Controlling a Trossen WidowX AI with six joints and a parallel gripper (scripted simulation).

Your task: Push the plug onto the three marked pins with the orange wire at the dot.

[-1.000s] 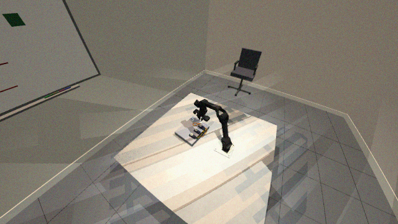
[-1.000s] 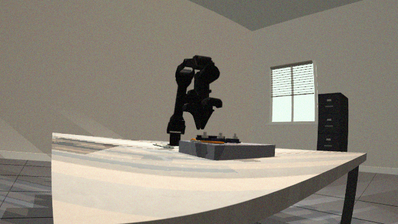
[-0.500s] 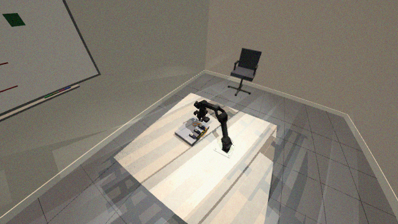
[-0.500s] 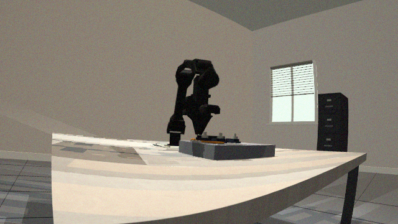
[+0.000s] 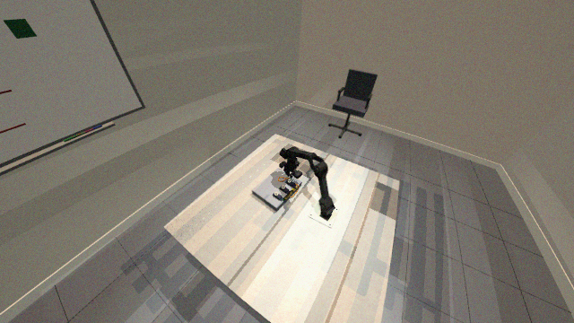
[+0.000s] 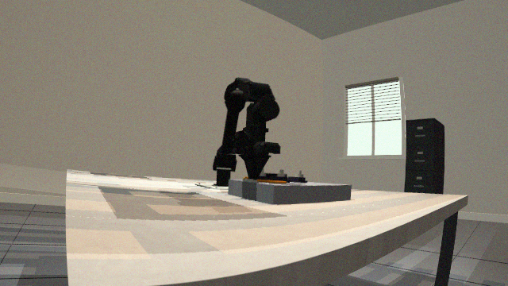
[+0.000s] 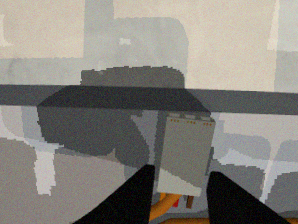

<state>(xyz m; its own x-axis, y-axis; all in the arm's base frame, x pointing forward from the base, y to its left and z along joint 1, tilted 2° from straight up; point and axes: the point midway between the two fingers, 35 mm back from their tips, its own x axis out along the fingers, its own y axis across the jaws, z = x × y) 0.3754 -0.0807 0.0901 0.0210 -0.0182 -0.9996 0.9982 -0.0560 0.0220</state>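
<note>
The yellow band is 100 mm behind my gripper tip, 90 mm to the left of it and 20 mm above it. From my gripper tip the other things lie so: grey holder 60 mm ahead, 120 mm to the left, 30 mm below; dark servo 50 mm behind, 120 mm to the left, 10 mm below.
</note>
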